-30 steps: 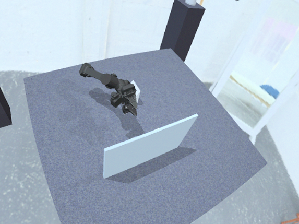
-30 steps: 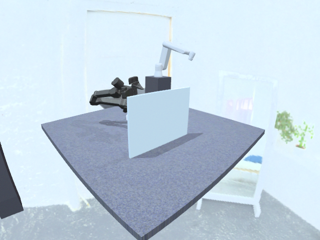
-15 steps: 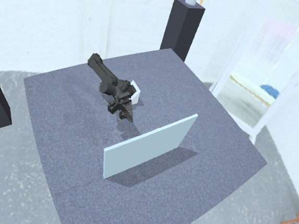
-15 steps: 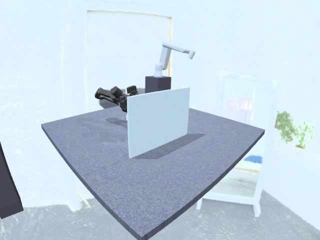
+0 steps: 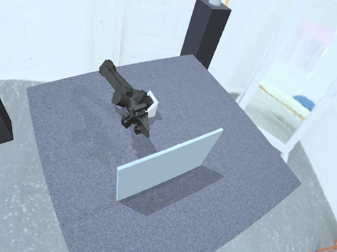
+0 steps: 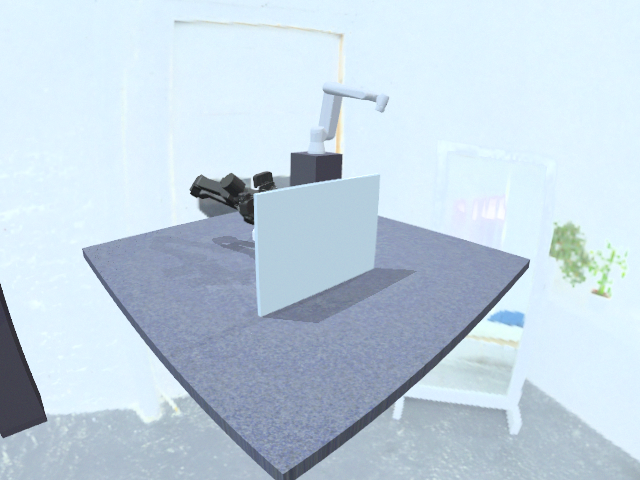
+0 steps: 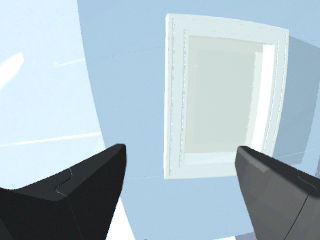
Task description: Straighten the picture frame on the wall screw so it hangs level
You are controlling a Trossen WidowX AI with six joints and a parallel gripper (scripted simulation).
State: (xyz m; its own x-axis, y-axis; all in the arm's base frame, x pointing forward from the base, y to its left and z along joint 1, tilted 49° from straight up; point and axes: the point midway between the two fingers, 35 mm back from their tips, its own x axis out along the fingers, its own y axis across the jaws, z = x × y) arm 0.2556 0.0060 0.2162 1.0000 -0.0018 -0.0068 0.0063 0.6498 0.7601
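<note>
My gripper tip is 13 cm short of the picture frame, 5 cm above it and 1 cm to the right of it. Also, from my gripper tip: wall panel 14 cm ahead, 6 cm below, 3 cm to the left.
</note>
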